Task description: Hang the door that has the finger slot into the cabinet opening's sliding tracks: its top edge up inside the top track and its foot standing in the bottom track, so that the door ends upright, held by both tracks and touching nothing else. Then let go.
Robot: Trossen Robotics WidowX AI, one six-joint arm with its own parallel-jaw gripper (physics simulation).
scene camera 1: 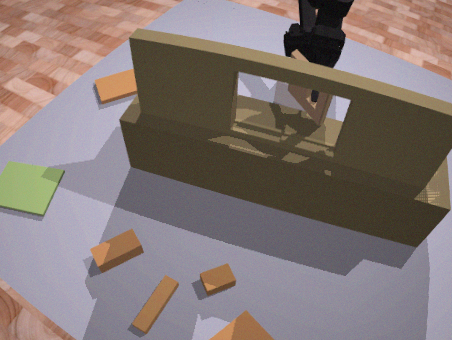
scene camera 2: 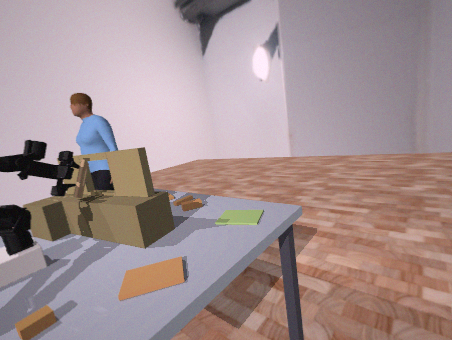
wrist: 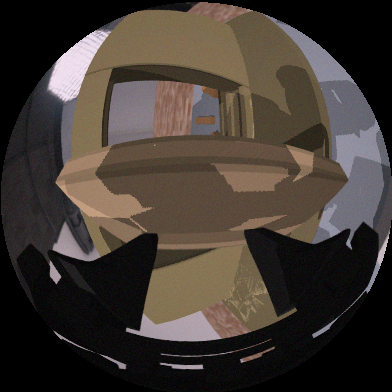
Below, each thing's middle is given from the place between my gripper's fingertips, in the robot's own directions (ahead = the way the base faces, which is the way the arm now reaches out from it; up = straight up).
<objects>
Right now my hand is 60 mm short of the grooved bottom track (wrist: 239,113), 30 mm to the left of it and 100 mm above it. From my hand the other things lie so: green pad (scene camera 1: 35,186) 360 mm ahead, 570 mm to the right, 260 mm below; tan door (wrist: 196,191) 10 mm behind, 20 mm to the right, 10 mm below.
</objects>
